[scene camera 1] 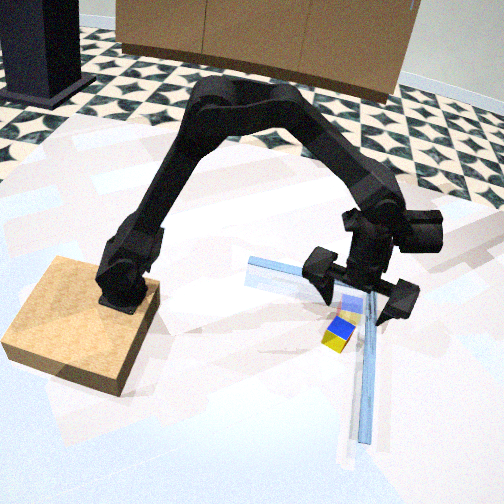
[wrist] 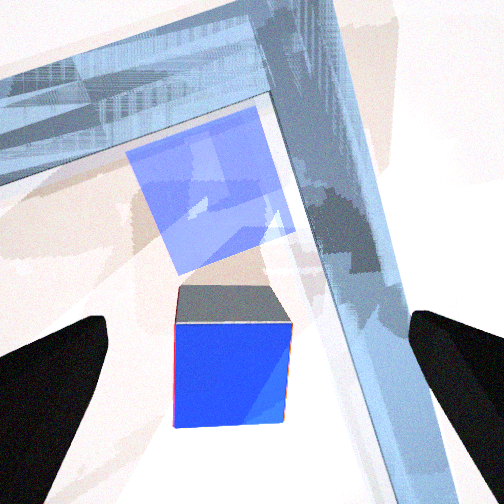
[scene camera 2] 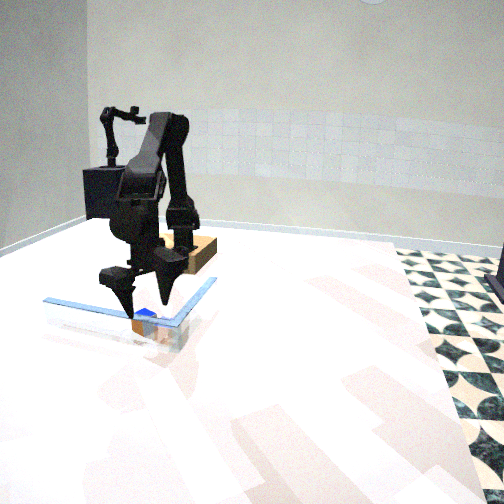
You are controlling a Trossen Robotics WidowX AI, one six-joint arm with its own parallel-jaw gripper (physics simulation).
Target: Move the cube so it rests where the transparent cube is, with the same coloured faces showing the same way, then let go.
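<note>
The cube point(wrist: 232, 362) rests on the white table with its blue face up; scene camera 1 shows it point(scene camera 1: 339, 335) with a yellow side, scene camera 2 point(scene camera 2: 146, 315) mostly behind a fingertip. The transparent cube point(wrist: 212, 190) lies just beyond it, turned by some degrees, inside the corner of the pale blue L-shaped rail point(wrist: 300, 120). It shows faintly in scene camera 1 point(scene camera 1: 351, 306). My gripper point(scene camera 1: 361, 287) hovers above the cube, open and empty, with one finger on each side point(wrist: 250, 400).
The rail point(scene camera 1: 366, 370) runs along the cube's right side and behind the transparent cube. The arm's base stands on a wooden block point(scene camera 1: 82, 322) at the left. A dark pedestal point(scene camera 1: 42, 45) and wooden cabinet point(scene camera 1: 265, 30) stand far back.
</note>
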